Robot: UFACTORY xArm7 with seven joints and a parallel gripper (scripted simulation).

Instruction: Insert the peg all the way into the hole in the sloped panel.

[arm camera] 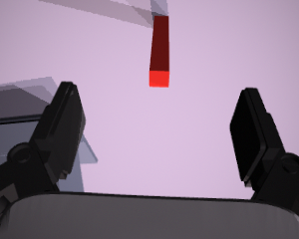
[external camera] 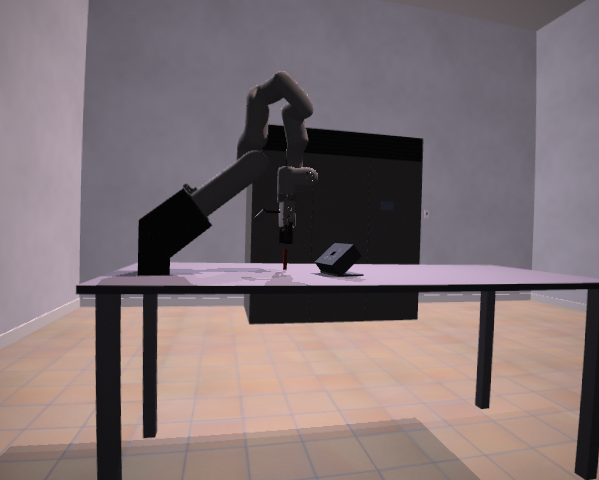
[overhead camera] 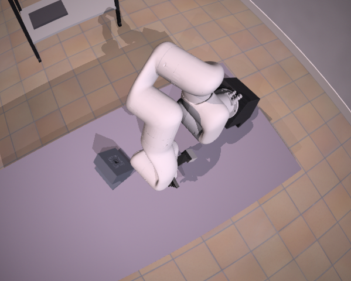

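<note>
Now: the red peg 7 cm below my hand.
</note>
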